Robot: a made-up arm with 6 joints.
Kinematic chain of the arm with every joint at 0, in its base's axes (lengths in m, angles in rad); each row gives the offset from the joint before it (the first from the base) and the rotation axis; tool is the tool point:
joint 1: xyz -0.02 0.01 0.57 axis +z
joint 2: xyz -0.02 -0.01 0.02 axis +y
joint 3: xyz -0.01 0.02 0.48 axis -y
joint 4: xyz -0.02 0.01 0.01 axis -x
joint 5: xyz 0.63 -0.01 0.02 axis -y
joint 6: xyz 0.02 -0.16 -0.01 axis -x
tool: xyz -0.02 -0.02 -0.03
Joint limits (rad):
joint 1: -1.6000..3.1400
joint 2: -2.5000..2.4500
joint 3: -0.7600..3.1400
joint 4: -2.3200..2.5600
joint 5: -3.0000..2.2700
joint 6: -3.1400..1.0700
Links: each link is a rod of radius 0.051 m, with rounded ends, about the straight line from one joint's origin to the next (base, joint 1, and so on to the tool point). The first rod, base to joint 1, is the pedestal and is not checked.
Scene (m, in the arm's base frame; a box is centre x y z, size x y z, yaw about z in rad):
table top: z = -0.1
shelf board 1: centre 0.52 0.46 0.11 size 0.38 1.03 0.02 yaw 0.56
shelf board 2: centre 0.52 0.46 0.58 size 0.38 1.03 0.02 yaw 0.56
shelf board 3: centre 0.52 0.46 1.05 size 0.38 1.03 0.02 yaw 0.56
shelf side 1: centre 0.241 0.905 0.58 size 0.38 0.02 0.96 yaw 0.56
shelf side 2: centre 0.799 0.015 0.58 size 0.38 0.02 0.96 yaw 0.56
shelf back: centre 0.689 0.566 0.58 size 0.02 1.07 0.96 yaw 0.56
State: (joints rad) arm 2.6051 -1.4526 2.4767 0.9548 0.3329 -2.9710
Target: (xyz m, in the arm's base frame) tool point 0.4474 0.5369 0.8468
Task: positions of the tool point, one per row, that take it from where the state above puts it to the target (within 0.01 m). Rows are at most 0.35 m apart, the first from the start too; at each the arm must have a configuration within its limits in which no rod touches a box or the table.
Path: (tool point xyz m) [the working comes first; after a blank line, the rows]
Joints at the target: 1.0025 0.3173 -0.1474 0.2491 0.3700 -2.8762
Straight joint move there: touches shelf board 3.

1: 0.7999 -0.5544 0.3201
2: 0.8033 -0.6972 0.5946
3: 0.7178 -0.7688 0.8894
4: 0.5692 -0.7445 1.1635
5: 0.3952 -0.6202 1.3786
6: 0.2365 -0.4143 1.5057
7: 0.1247 -0.1651 1.5295
8: 0.0749 0.0787 1.4515
9: 0.0826 0.2686 1.2895
10: 0.1255 0.3687 1.0746
11: 0.1714 0.3639 0.8468
12: 0.2438 0.4350 0.8701
13: 0.3371 0.4956 0.8702
14: 0.4474 0.5369 0.8468

